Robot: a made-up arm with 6 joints. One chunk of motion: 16 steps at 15 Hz.
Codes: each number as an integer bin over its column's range. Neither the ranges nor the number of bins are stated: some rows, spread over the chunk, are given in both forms.
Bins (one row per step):
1: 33 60 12 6 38 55
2: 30 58 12 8 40 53
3: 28 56 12 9 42 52
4: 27 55 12 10 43 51
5: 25 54 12 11 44 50
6: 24 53 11 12 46 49
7: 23 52 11 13 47 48
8: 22 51 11 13 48 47
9: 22 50 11 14 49 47
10: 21 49 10 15 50 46
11: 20 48 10 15 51 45
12: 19 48 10 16 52 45
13: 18 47 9 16 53 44
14: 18 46 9 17 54 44
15: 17 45 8 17 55 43
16: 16 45 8 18 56 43
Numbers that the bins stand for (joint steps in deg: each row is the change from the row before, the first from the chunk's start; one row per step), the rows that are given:
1: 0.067 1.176 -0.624 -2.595 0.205 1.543
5: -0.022 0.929 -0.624 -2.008 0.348 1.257
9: -0.056 0.763 -0.663 -1.656 0.467 1.086
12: -0.089 0.681 -0.703 -1.421 0.538 0.971
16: -0.122 0.557 -0.783 -1.186 0.633 0.857
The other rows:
2: 0.033 1.094 -0.624 -2.360 0.252 1.429
3: 0.011 1.011 -0.624 -2.243 0.300 1.371
4: 0.000 0.970 -0.624 -2.125 0.324 1.314
6: -0.033 0.887 -0.663 -1.890 0.395 1.200
7: -0.044 0.846 -0.663 -1.773 0.419 1.143
8: -0.056 0.805 -0.663 -1.773 0.443 1.086
10: -0.067 0.722 -0.703 -1.538 0.490 1.029
11: -0.078 0.681 -0.703 -1.538 0.514 0.971
13: -0.100 0.640 -0.743 -1.421 0.562 0.914
14: -0.100 0.598 -0.743 -1.303 0.586 0.914
15: -0.111 0.557 -0.783 -1.303 0.610 0.857

